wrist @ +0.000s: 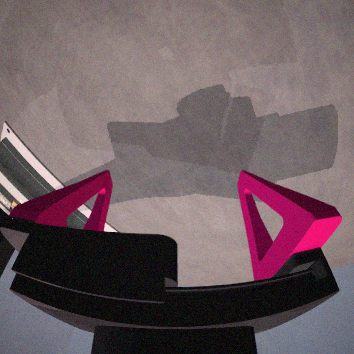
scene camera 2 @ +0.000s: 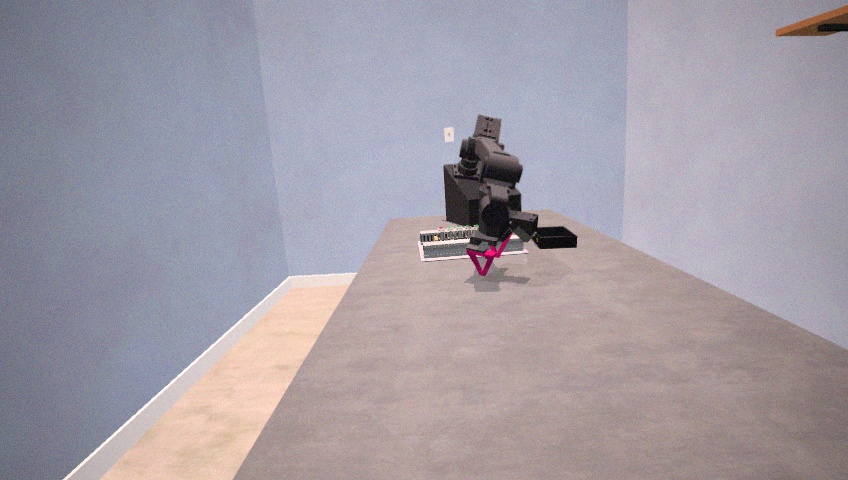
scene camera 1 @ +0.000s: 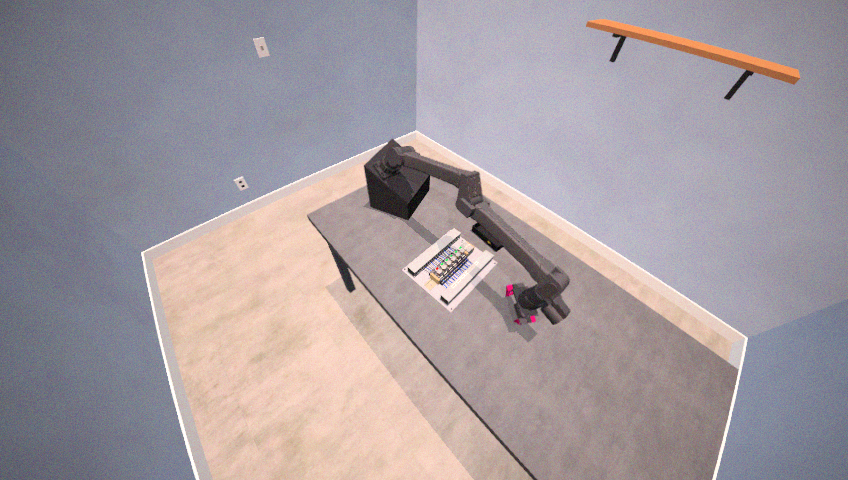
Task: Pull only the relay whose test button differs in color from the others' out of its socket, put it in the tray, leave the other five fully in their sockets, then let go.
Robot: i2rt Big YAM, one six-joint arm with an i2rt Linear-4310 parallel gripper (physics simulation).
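Where they show: gripper, between the fingertips: [wrist: 174, 177] [scene camera 2: 489, 266] [scene camera 1: 511, 308]; arm's base, origin of its link: [scene camera 2: 465, 173] [scene camera 1: 386, 168].
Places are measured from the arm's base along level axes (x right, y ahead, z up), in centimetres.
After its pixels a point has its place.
Note:
The relay with the red test button [scene camera 1: 438, 270] @(y 49.8, x 13.7, z -14.2 cm) [scene camera 2: 440, 228] @(y 50.1, x 13.6, z -14.0 cm) sits at the near-left end of the relay row on the white panel [scene camera 1: 453, 305] @(y 62.3, x 17.2, z -20.7 cm) [wrist: 25, 153] @(y 60.5, x -6.7, z -20.7 cm). The other relays [scene camera 1: 451, 260] @(y 49.4, x 5.8, z -15.1 cm) in the row show green buttons. All appear seated, though they are small in view. The black tray [scene camera 1: 483, 236] @(y 48.5, x -17.2, z -18.5 cm) [scene camera 2: 556, 242] @(y 57.6, x -21.2, z -19.1 cm) stands on the table beyond the panel, partly behind the arm in the first scene view. My gripper [scene camera 1: 516, 306] @(y 78.4, x 2.4, z -18.9 cm) [scene camera 2: 490, 262] @(y 78.4, x 2.4, z -18.9 cm) [wrist: 174, 177] @(y 78.4, x 2.4, z -18.9 cm) is open and empty, low above the table beside the panel, apart from the relays. The relays are hidden in the wrist view.
Two long wire ducts [scene camera 1: 434, 252] @(y 41.1, x 7.3, z -16.7 cm) [scene camera 1: 467, 277] @(y 58.7, x 6.0, z -16.7 cm) flank the relay row. The arm's black base block [scene camera 1: 389, 193] @(y 7.6, x 4.8, z -7.3 cm) [scene camera 2: 461, 199] @(y 11.0, x 3.4, z -9.9 cm) stands at the far end of the table [scene camera 1: 565, 392] @(y 108.4, x 12.1, z -21.0 cm) [scene camera 2: 535, 368] @(y 122.4, x 2.8, z -21.0 cm). An orange shelf [scene camera 1: 693, 49] is on the wall, high above.

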